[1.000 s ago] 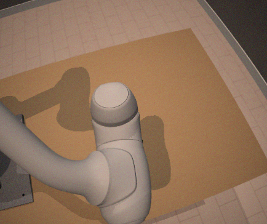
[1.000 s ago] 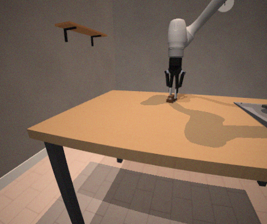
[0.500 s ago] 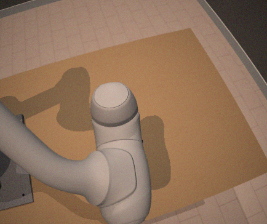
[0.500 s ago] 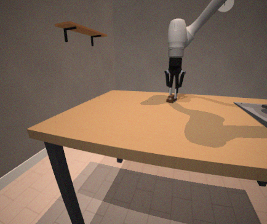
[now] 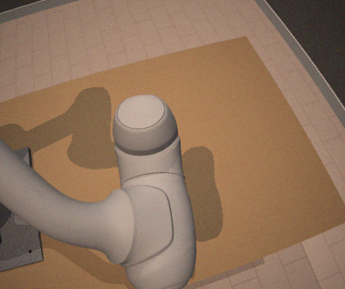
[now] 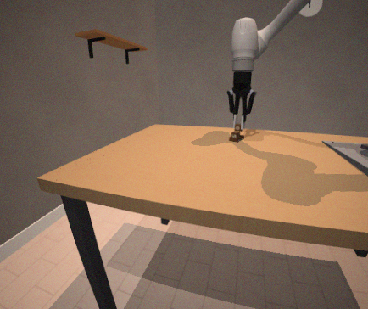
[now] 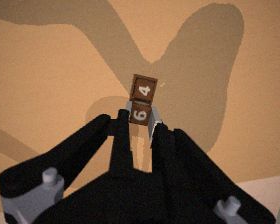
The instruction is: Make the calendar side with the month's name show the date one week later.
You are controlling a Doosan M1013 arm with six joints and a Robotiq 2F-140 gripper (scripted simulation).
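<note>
The tray lies 7 cm below my hand and 2 cm to the left of it. From my hand the other things lie so: cube (3 cm below).
</note>
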